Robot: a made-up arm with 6 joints.
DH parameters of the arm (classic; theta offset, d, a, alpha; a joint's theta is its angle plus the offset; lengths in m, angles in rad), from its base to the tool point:
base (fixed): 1.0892 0 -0.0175 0
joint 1: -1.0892 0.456 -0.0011 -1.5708
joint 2: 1.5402 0 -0.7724 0
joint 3: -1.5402 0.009 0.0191 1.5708
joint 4: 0 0.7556 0.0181 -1.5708
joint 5: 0 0.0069 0.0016 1.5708
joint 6: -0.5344 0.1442 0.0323 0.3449
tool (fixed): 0.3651 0.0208 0 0
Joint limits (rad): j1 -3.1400..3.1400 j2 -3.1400..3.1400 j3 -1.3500..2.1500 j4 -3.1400..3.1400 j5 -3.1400..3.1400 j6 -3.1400..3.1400
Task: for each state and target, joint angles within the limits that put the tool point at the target. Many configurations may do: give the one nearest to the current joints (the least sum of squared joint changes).
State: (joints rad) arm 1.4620 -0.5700 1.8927 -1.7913 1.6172 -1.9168
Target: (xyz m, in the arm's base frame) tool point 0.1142 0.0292 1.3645
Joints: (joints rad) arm 1.5905 -0.8671 1.9954 -2.2816 1.6573 -1.8339
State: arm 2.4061 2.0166 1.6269 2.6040 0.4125 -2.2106
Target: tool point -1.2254 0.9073 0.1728
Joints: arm 2.4658 1.3464 0.8190 2.6296 0.4942 -2.2219
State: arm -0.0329 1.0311 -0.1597 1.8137 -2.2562 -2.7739
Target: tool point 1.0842 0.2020 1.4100
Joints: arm 0.3099 0.9201 -0.1444 1.8379 -1.8075 -2.8064
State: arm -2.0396 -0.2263 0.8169 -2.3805 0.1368 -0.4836
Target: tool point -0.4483 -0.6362 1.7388
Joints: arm -2.1739 0.0310 0.9882 -2.3671 0.1349 -0.4811
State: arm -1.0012 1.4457 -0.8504 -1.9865 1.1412 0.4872
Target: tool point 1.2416 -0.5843 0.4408
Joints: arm -0.3133 2.0877 -0.9008 -2.0338 1.3288 0.4875
